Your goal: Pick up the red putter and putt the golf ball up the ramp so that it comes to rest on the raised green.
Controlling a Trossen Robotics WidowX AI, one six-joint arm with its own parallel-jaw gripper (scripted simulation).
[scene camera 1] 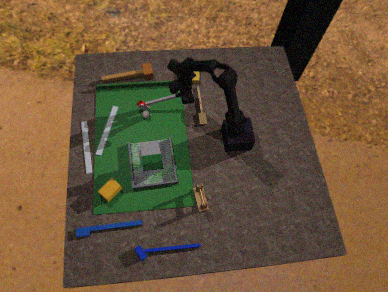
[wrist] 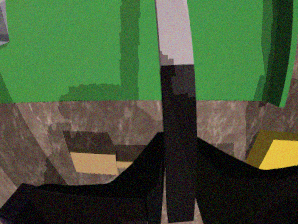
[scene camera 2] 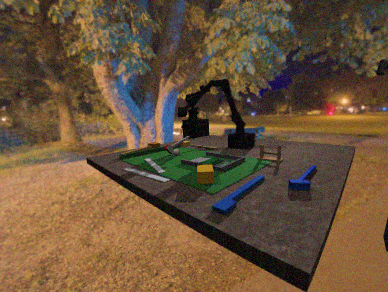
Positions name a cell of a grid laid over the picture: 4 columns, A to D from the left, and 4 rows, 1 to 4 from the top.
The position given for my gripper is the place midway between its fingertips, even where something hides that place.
My gripper (wrist: C3) carries a red putter.
